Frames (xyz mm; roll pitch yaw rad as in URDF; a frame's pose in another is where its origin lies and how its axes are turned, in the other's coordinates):
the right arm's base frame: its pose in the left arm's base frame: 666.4 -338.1 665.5 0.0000 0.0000 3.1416
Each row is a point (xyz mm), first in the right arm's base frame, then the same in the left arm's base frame.
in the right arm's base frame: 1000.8 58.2 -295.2
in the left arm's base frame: -334.4 -396.3 370.3
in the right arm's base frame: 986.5 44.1 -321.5
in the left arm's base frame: -320.1 -382.2 344.0
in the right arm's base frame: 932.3 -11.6 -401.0
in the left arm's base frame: -265.9 -326.5 264.5
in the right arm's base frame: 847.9 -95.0 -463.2
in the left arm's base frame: -181.5 -243.1 202.3
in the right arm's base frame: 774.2 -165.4 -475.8
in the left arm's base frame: -107.8 -172.7 189.7
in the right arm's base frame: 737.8 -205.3 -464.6
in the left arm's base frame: -71.4 -132.8 200.9
